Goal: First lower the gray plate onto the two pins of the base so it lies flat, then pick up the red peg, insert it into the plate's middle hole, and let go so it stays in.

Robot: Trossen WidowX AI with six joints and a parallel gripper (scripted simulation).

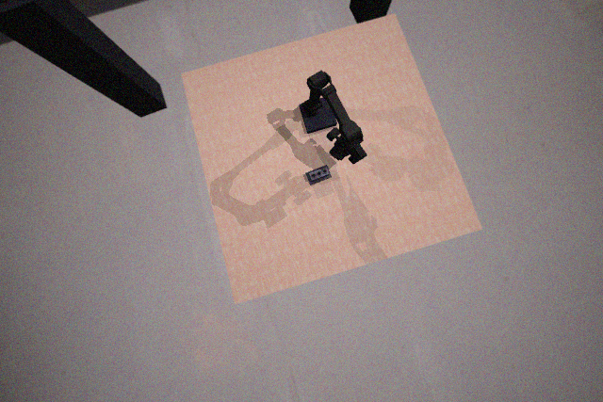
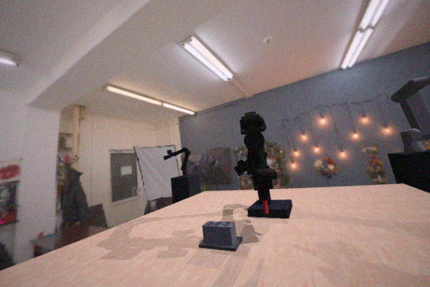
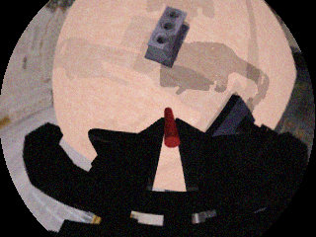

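Now: gripper tip 6 cm short of the gray plate, 14 cm to the left of it and 7 cm above it. From my gripper tip the other things lie so: base (6 cm ahead, 14 cm to the right, 10 cm below); then red peg (right at my gripper tip).
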